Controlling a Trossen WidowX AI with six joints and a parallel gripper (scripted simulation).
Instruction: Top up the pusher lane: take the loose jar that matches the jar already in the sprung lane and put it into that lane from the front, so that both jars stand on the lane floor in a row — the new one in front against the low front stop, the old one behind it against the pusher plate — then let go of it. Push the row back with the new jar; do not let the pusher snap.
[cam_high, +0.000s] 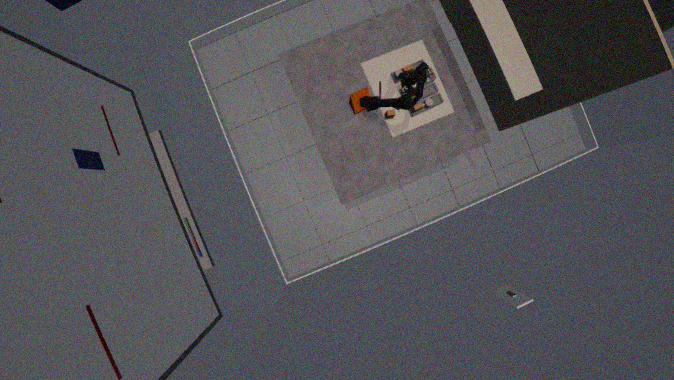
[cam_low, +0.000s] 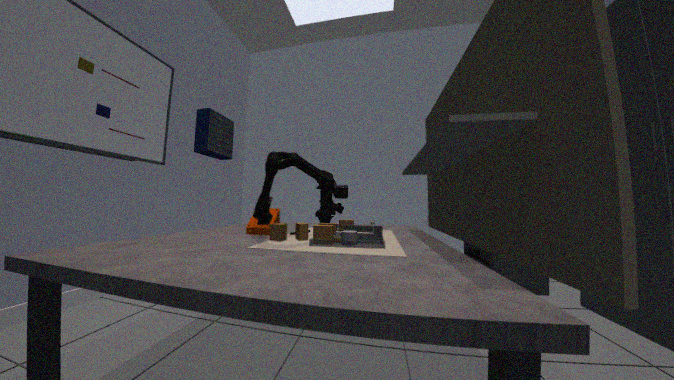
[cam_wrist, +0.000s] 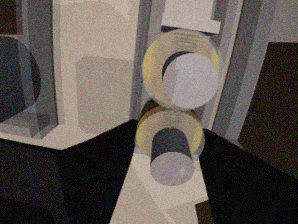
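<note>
Now: the pusher plate 150 mm ahead of my gripper tip, 30 mm to the left of it and 20 mm above it.
</note>
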